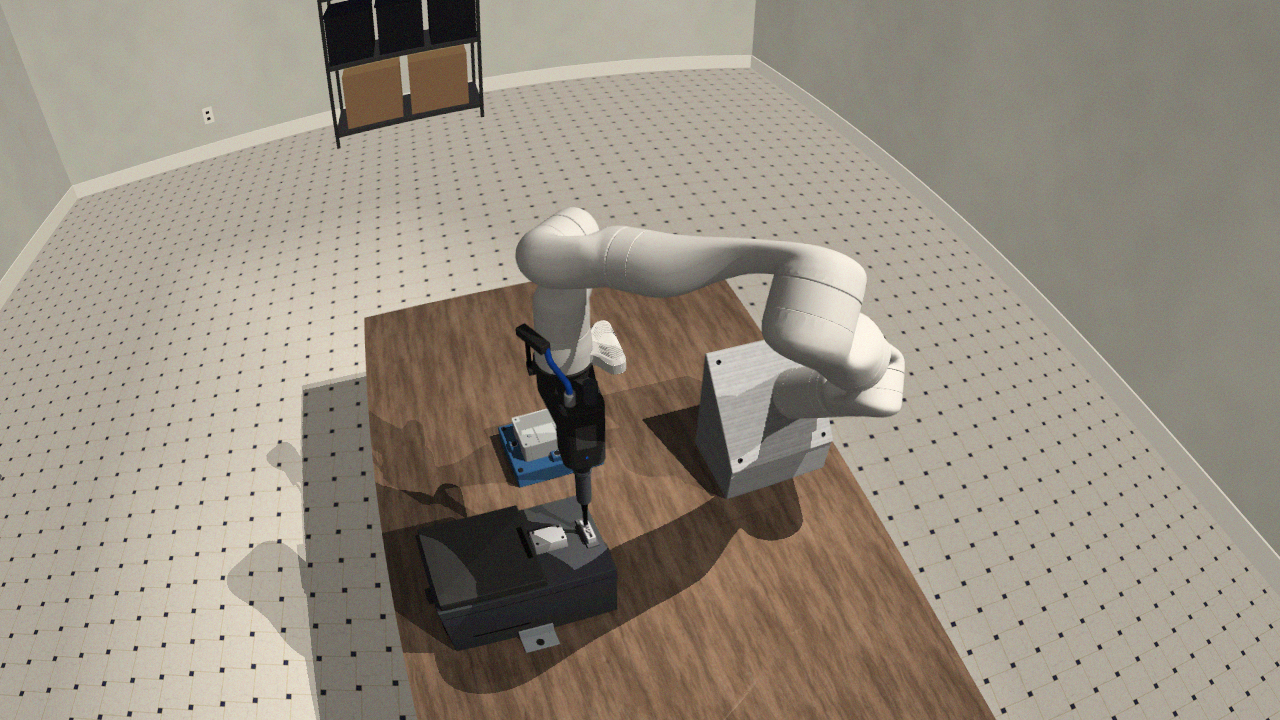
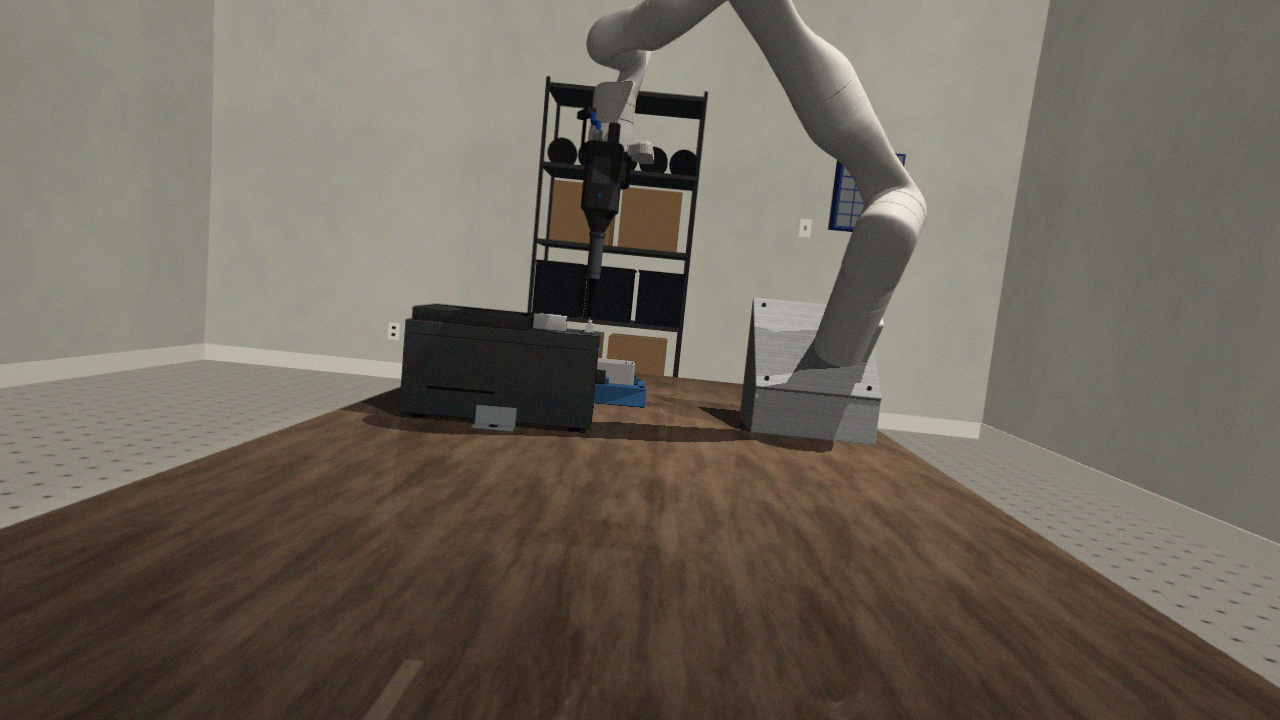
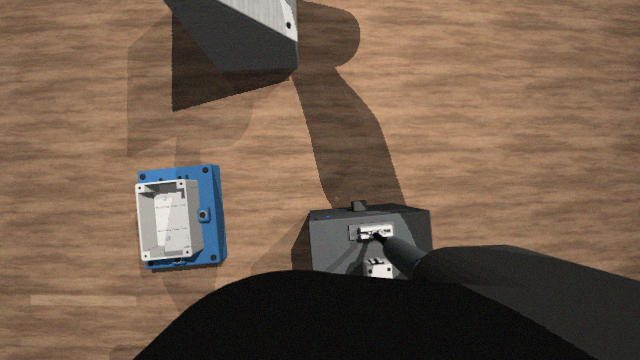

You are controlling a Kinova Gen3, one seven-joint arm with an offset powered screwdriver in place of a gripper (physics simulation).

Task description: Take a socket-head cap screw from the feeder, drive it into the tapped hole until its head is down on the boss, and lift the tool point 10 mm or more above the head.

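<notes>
The screw feeder (image 1: 581, 592) (image 2: 501, 376) (image 3: 327, 250) is a dark box on the wooden table. A small pale metal pick-up nest (image 1: 588, 534) (image 3: 387, 230) sits on its top. My screwdriver's tip (image 1: 585, 518) (image 2: 589, 315) (image 3: 376, 235) points down at this nest, at or just above it. Whether a screw is on the tip is too small to tell. A light grey open housing (image 1: 534, 437) (image 2: 617, 368) (image 3: 194, 225) with corner holes sits on a blue fixture (image 1: 535, 472) (image 2: 626, 394) (image 3: 213, 200). Which hole is the tapped one I cannot tell.
A pale block (image 1: 548, 538) (image 3: 379, 270) stands on the feeder beside the nest. The arm rises from a silver wedge mount (image 1: 738, 411) (image 2: 805, 413) (image 3: 260, 57). A small metal tab (image 1: 548, 634) (image 2: 494, 414) is at the feeder's foot. A shelf rack (image 2: 698, 179) stands behind.
</notes>
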